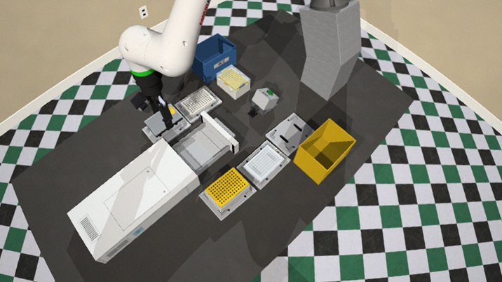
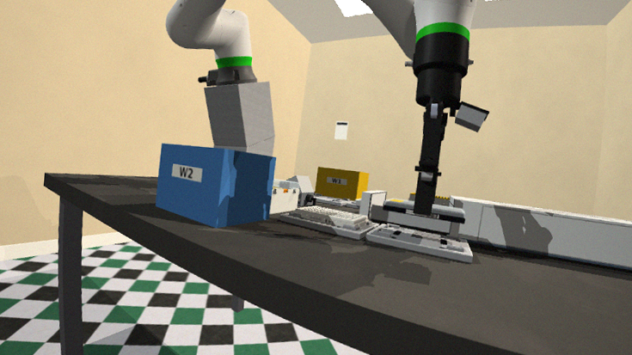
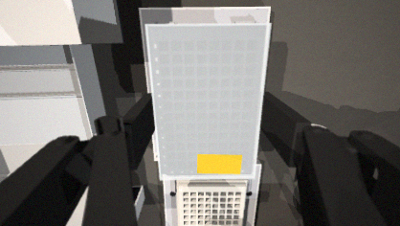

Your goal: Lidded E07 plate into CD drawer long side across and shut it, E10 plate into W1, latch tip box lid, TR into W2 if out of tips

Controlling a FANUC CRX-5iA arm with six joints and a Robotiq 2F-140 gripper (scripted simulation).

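My hand is 180 mm to the right of the cooler drawer and 40 mm above it. From my hand the other things lie so: lid: 20 mm below; black assay plate: 20 mm below; nest N2: 80 mm below.
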